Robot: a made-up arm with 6 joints.
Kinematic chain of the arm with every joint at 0, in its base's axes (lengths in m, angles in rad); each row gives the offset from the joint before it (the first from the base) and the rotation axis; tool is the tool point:
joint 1: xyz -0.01 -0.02 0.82 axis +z
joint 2: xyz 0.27 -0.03 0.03 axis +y
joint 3: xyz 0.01 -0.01 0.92 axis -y
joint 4: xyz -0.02 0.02 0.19 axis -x
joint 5: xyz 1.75 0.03 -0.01 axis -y
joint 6: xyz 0.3 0 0 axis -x
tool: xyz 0 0.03 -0.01
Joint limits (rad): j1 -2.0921..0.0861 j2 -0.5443..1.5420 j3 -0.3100..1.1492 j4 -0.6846..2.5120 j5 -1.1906..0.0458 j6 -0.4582..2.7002
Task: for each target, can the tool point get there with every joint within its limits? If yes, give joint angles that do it. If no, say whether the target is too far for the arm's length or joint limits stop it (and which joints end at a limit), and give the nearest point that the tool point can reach.
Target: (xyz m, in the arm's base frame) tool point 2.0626 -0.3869 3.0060
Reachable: yes | joints -0.0878 0.3327 0.9694 1.4626 -0.4516 1.0294
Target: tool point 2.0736 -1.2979 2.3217
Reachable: yes | joints -0.4720 0.2797 0.4913 1.5747 -0.4736 1.8029
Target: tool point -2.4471 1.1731 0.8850
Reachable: no: joint limits stop it (at a limit: joint 1, joint 2, joint 3, joint 5) | nearest point -1.0421 -1.2094 2.1440 | short by 3.039 m
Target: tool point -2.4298 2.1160 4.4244
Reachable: no: too far | nearest point -0.6477 0.5429 3.4629 | short by 2.564 m
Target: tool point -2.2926 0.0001 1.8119
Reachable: no: joint limits stop it (at a limit: joint 1, joint 2, joint 3, joint 5) | nearest point -1.0491 -1.1906 2.1991 | short by 1.765 m
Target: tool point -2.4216 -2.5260 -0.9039
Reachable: no: too far | nearest point -1.5568 -2.2813 -0.3828 | short by 1.039 m
